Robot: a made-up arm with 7 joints. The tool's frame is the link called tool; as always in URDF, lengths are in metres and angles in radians. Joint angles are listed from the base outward. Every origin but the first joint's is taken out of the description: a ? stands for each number. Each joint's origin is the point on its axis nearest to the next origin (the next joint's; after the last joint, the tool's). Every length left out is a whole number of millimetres.
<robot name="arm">
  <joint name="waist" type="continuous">
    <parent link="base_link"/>
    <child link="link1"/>
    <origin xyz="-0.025 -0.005 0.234"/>
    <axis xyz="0 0 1"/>
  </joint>
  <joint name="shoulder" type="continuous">
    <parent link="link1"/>
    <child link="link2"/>
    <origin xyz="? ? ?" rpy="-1.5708 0 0"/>
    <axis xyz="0 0 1"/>
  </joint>
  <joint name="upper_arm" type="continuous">
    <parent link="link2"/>
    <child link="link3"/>
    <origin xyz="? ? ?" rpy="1.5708 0 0"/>
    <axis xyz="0 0 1"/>
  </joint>
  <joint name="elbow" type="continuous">
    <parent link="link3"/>
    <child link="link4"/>
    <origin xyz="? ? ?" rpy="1.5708 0 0"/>
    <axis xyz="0 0 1"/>
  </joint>
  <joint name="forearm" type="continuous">
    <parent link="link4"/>
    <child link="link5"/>
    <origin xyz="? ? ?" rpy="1.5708 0 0"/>
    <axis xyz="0 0 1"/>
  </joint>
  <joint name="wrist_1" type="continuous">
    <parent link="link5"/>
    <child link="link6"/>
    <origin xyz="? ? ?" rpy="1.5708 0 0"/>
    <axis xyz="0 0 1"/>
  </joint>
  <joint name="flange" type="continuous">
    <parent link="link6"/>
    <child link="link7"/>
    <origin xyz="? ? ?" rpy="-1.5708 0 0"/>
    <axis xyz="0 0 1"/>
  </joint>
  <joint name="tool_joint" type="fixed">
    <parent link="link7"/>
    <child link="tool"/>
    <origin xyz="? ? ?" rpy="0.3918 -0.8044 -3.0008"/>
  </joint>
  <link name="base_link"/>
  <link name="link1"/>
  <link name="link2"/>
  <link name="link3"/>
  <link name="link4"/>
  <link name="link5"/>
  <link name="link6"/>
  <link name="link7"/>
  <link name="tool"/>
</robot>
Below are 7 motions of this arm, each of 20 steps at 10 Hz.
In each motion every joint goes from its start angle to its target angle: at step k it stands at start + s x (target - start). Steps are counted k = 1, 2, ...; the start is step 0. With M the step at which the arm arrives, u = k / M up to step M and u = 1 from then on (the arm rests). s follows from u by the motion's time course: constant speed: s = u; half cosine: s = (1 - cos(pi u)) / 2; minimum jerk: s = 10 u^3 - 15 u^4 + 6 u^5.
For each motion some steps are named. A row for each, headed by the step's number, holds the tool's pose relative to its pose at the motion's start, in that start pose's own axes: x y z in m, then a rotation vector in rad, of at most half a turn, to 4 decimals.
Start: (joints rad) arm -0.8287 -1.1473 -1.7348 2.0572 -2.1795 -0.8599 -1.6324
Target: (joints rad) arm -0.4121 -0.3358 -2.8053 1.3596 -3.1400 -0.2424 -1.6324
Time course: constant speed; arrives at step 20
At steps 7, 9, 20:
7: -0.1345 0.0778 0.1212 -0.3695 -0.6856 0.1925
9: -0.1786 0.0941 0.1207 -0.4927 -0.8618 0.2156
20: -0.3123 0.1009 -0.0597 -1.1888 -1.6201 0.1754

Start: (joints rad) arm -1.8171 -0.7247 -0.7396 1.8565 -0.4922 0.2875 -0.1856
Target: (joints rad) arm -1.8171 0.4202 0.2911 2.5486 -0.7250 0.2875 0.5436
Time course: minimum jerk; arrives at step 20
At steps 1, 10, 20:
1: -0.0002 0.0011 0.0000 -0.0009 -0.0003 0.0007
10: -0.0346 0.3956 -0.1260 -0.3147 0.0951 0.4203
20: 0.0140 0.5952 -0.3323 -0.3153 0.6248 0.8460

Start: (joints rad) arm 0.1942 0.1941 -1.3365 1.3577 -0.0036 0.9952 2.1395
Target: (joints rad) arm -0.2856 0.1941 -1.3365 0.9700 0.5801 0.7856 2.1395
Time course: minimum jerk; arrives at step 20
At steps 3, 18, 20:
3: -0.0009 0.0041 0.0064 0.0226 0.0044 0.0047
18: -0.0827 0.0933 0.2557 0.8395 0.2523 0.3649
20: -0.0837 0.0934 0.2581 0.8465 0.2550 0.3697

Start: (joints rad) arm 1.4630 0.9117 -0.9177 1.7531 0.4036 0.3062 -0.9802
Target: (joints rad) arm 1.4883 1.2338 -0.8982 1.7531 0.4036 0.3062 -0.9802
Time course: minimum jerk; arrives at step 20
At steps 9, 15, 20:
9: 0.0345 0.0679 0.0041 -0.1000 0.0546 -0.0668
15: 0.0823 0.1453 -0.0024 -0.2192 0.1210 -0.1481
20: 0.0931 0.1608 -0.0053 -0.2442 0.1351 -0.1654

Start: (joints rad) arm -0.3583 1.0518 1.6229 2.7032 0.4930 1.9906 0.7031
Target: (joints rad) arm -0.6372 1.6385 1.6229 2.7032 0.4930 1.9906 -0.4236
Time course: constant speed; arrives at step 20
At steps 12, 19, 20:
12: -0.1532 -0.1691 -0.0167 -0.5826 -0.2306 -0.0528
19: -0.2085 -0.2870 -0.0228 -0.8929 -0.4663 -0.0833
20: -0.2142 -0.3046 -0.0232 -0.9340 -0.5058 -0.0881

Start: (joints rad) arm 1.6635 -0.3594 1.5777 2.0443 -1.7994 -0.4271 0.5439
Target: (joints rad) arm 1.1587 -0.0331 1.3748 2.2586 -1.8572 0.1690 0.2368
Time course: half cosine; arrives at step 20
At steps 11, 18, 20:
11: 0.1505 -0.2136 -0.1580 0.0871 0.4829 -0.6520
18: 0.1536 -0.3744 -0.3079 0.0786 0.8592 -1.0917
20: 0.1506 -0.3841 -0.3174 0.0767 0.8835 -1.1183

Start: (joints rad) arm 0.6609 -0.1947 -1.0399 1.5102 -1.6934 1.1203 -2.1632
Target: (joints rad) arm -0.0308 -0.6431 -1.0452 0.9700 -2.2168 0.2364 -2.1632
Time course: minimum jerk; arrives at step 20
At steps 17, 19, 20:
17: -0.1731 0.1815 0.1214 0.1279 -0.1225 -0.4420
19: -0.1805 0.1841 0.1214 0.1364 -0.1260 -0.4542
20: -0.1809 0.1843 0.1213 0.1368 -0.1262 -0.4547

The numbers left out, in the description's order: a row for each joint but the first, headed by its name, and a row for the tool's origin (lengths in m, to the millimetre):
shoulder: -0.023 -0.01 0
upper_arm: -0.009 -0.257 0
elbow: 0.023 -0.026 0
forearm: 0.042 -0.328 0
wrist_1: 0.01 -0.005 0
flange: 0.124 0.145 0
tool: 0.014 0.023 0

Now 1 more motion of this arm.
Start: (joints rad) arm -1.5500 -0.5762 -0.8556 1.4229 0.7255 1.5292 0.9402
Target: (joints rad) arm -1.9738 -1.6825 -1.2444 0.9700 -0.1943 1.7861 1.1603
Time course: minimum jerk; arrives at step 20
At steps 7, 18, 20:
7: -0.0842 -0.0909 0.0023 0.0134 -0.0132 0.1407
18: -0.1626 -0.3138 0.1369 0.0609 0.0389 0.3822
20: -0.1622 -0.3149 0.1387 0.0608 0.0388 0.3830

